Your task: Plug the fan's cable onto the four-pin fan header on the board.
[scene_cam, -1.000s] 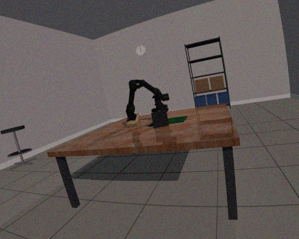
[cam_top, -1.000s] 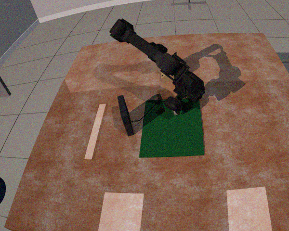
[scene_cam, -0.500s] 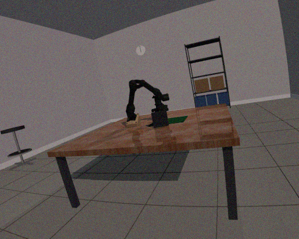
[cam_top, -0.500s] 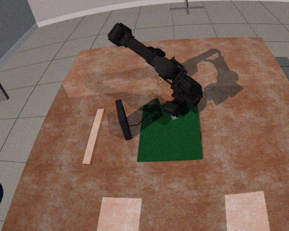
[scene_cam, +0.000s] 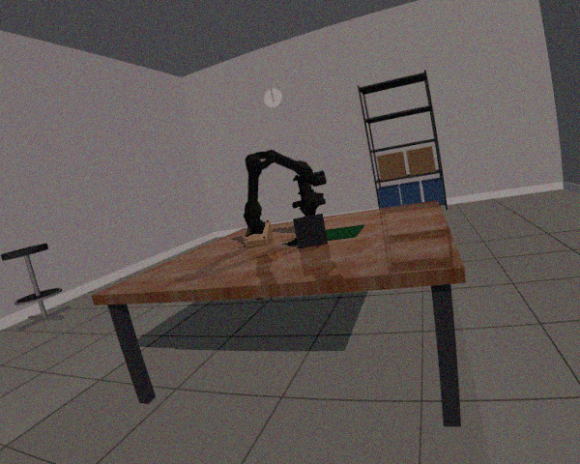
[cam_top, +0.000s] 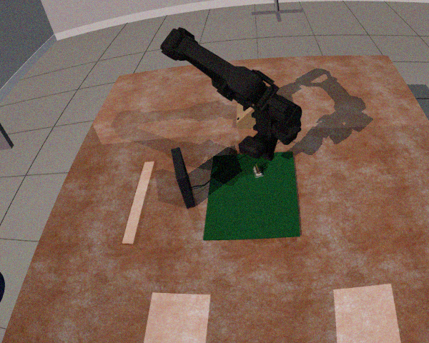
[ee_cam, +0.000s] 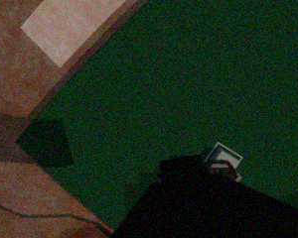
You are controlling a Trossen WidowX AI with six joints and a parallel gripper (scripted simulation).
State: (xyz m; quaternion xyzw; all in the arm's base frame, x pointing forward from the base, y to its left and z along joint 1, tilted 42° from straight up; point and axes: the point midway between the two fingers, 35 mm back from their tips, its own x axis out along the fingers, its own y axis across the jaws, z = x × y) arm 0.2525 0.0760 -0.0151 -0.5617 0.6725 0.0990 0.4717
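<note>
The header is 60 mm below my gripper tip, 40 mm to the right of it and 10 mm ahead of it. The rest, counted from my gripper tip: green board (80 mm below, 80 mm ahead, 50 mm to the right); black fan (220 mm to the right, 70 mm ahead, 10 mm below); black plug (10 mm to the right, 10 mm above).
</note>
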